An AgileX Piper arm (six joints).
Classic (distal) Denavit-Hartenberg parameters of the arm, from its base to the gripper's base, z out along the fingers. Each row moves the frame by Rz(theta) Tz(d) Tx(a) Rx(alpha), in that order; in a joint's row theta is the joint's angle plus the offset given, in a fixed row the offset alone. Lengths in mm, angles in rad.
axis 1: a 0; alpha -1.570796; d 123; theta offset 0
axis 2: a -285; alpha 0; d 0; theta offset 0.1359
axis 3: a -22; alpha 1.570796; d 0; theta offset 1.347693
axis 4: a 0; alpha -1.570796; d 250.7; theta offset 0
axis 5: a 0; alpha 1.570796; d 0; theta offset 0
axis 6: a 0; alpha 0; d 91; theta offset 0
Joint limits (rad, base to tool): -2.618..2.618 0..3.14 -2.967..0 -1.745..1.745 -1.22..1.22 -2.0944..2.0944
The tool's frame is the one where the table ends.
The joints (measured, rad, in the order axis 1, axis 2, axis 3, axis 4, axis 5, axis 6), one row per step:
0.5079 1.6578 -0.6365 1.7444 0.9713 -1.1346
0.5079 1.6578 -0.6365 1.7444 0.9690 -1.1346
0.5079 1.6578 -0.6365 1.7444 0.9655 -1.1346
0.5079 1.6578 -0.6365 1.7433 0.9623 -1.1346
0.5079 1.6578 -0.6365 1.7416 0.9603 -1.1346
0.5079 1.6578 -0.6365 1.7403 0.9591 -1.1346
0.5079 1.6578 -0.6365 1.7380 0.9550 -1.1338
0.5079 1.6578 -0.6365 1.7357 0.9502 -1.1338
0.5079 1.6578 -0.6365 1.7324 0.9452 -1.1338
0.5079 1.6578 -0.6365 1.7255 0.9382 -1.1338
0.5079 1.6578 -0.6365 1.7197 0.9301 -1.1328
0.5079 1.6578 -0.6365 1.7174 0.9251 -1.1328
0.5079 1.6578 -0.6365 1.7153 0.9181 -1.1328
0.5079 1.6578 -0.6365 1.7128 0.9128 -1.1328
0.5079 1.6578 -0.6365 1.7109 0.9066 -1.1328
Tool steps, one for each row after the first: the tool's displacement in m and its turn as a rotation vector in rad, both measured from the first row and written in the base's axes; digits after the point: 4 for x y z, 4 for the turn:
0.0001 -0.0001 -0.0002 -0.0018 -0.0005 -0.0013
0.0003 -0.0002 -0.0004 -0.0045 -0.0014 -0.0034
0.0005 -0.0003 -0.0006 -0.0076 -0.0024 -0.0044
0.0005 -0.0003 -0.0008 -0.0100 -0.0034 -0.0042
0.0005 -0.0004 -0.0010 -0.0116 -0.0041 -0.0039
0.0006 -0.0005 -0.0013 -0.0160 -0.0050 -0.0047
0.0007 -0.0007 -0.0018 -0.0209 -0.0068 -0.0057
0.0008 -0.0009 -0.0022 -0.0264 -0.0090 -0.0060
0.0008 -0.0012 -0.0030 -0.0354 -0.0128 -0.0045
0.0010 -0.0016 -0.0037 -0.0446 -0.0156 -0.0050
0.0011 -0.0018 -0.0041 -0.0496 -0.0175 -0.0061
0.0014 -0.0020 -0.0047 -0.0561 -0.0199 -0.0085
0.0016 -0.0022 -0.0051 -0.0615 -0.0220 -0.0097
0.0019 -0.0025 -0.0056 -0.0672 -0.0242 -0.0118

